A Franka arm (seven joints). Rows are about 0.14 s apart.
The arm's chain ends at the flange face. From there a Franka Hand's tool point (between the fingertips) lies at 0.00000 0.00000 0.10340 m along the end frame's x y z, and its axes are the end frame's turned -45 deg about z.
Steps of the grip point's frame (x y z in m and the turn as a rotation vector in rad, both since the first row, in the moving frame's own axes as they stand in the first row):
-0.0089, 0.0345, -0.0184, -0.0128, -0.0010, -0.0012
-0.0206, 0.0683, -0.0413, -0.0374, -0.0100, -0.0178
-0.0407, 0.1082, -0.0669, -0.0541, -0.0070, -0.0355
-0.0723, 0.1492, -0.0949, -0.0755, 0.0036, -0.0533
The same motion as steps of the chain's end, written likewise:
0.0172, 0.0297, -0.0184, -0.0098, 0.0083, -0.0012
0.0317, 0.0594, -0.0412, -0.0335, 0.0194, -0.0178
0.0442, 0.1009, -0.0667, -0.0432, 0.0333, -0.0355
0.0485, 0.1515, -0.0946, -0.0508, 0.0559, -0.0533

